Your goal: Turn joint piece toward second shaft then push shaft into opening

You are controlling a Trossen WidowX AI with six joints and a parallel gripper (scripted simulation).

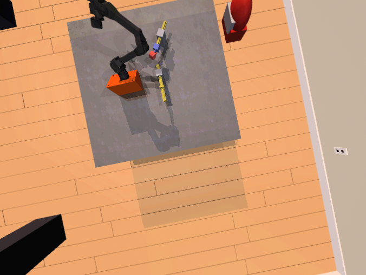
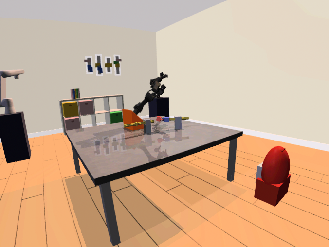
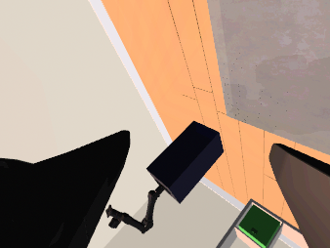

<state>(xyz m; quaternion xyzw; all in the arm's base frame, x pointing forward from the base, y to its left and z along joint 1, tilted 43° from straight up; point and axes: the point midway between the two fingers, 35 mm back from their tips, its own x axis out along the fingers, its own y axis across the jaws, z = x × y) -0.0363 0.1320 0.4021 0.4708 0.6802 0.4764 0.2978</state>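
Now: gripper tip 30 cm short of the red square joint piece, 25 cm to the left of it and 21 cm above it.
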